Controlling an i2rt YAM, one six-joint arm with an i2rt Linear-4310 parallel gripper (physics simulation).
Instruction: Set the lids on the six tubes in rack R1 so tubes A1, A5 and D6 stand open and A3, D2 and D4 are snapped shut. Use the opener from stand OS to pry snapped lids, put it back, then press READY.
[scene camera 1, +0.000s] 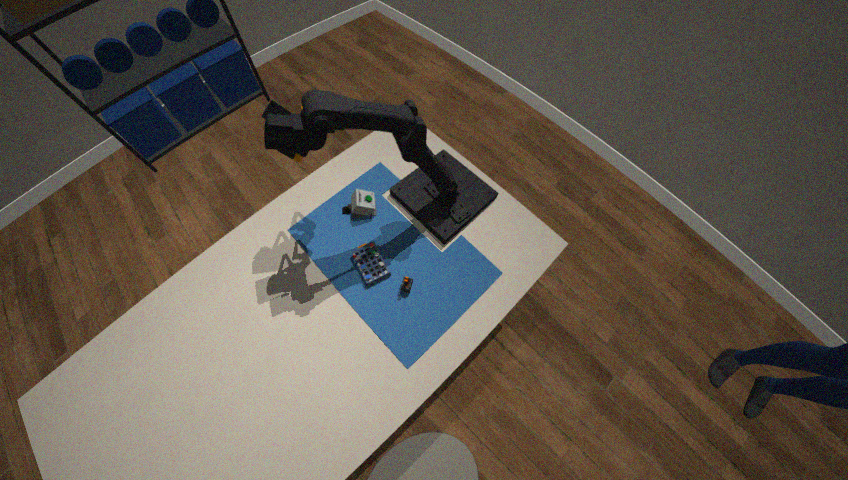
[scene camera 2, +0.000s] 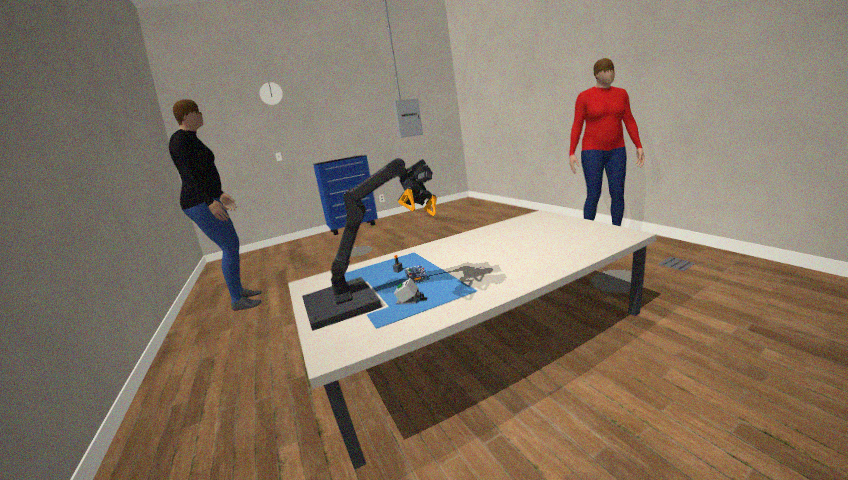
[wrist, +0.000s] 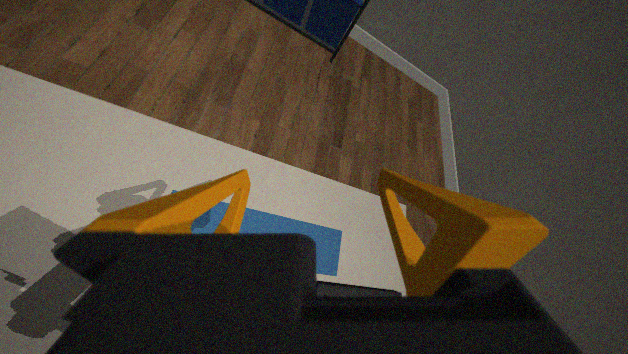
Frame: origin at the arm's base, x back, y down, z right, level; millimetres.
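Seen in the pictures: gripper, fingertip midpoint: (scene camera 2: 424, 212) (wrist: 313, 176); arm's base, origin of the base link: (scene camera 1: 447, 200) (scene camera 2: 341, 292).
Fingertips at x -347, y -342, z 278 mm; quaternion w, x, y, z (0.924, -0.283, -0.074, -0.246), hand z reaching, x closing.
Observation:
Pixels of each thing's top centre, then the offset from my fingertips to it. "*": a spot on its surface instead. Level surfaces: height alone.
- tube rack R1, middle of its top: (scene camera 1: 368, 257) (scene camera 2: 414, 266) dz -303, dx -11, dy +317 mm
- opener, middle of its top: (scene camera 1: 406, 278) (scene camera 2: 395, 255) dz -441, dx +40, dy +291 mm
- grey-white box with the green READY button, surface spot: (scene camera 1: 368, 198) * dz -121, dx +112, dy +305 mm
- blue mat, its level: dy +376 mm
- white table, its level: dy +379 mm
- small black part, surface spot: (scene camera 1: 346, 209) * dz -76, dx +35, dy +363 mm
My gripper (scene camera 2: 422, 209) (wrist: 313, 176) is open and empty, with its orange fingers wide apart, high above the table. The tube rack R1 (scene camera 1: 370, 265) (scene camera 2: 415, 273) stands on the blue mat; its tubes and lids are too small to tell which are open or shut. The opener (scene camera 1: 406, 279) (scene camera 2: 396, 258), with an orange top, stands upright in the small dark stand OS (scene camera 1: 405, 287) (scene camera 2: 397, 267) beside the rack. The grey-white box with the green READY button (scene camera 1: 368, 198) stands on the mat on the rack's other side. The rack, opener and button do not show in the wrist view.
The blue mat (scene camera 1: 416, 333) (scene camera 2: 386, 318) (wrist: 325, 245) lies on the white table (scene camera 1: 178, 368) (scene camera 2: 565, 237) beside the dark arm base (scene camera 1: 470, 184) (scene camera 2: 342, 309). A small black part (scene camera 1: 346, 209) sticks out by the button box. A shelf rack with blue bins stands beyond the table. Two people stand away from it.

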